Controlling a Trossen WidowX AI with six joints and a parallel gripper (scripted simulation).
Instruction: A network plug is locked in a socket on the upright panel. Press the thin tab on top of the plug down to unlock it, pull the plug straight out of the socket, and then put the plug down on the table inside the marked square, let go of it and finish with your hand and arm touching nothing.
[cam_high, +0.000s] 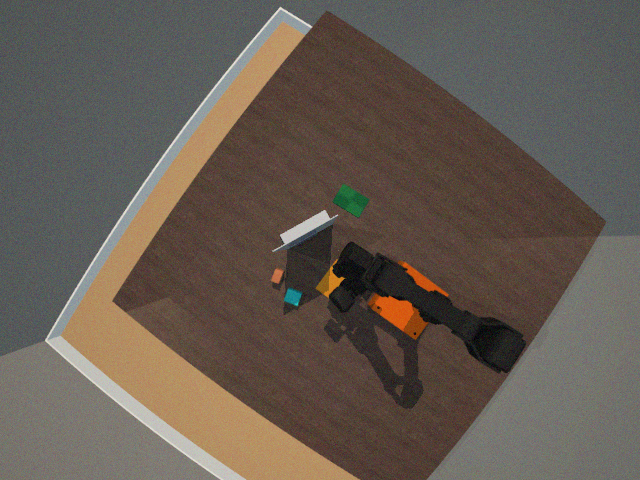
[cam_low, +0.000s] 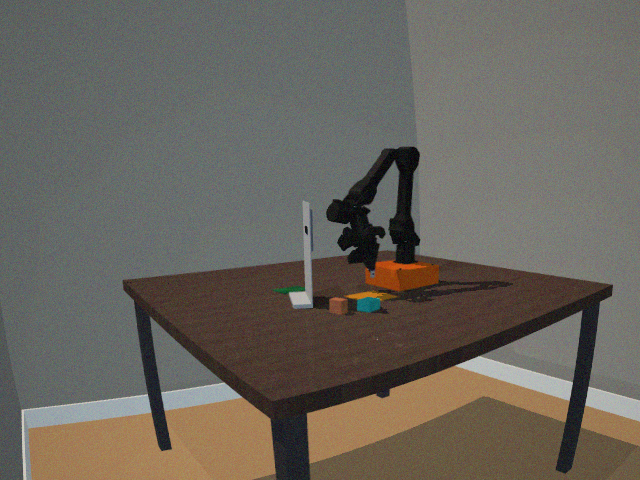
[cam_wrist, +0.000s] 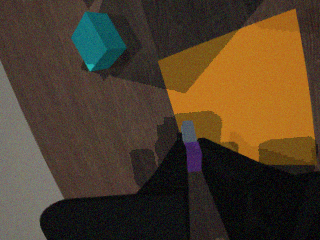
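The yellow marked square is 8 cm below my gripper tip. The rest, counted from my gripper tip: purple network plug: right at my gripper tip; then teal cube: 12 cm ahead, 10 cm to the left, 6 cm below; then white upright panel: 17 cm ahead, 9 cm to the right, 5 cm above.
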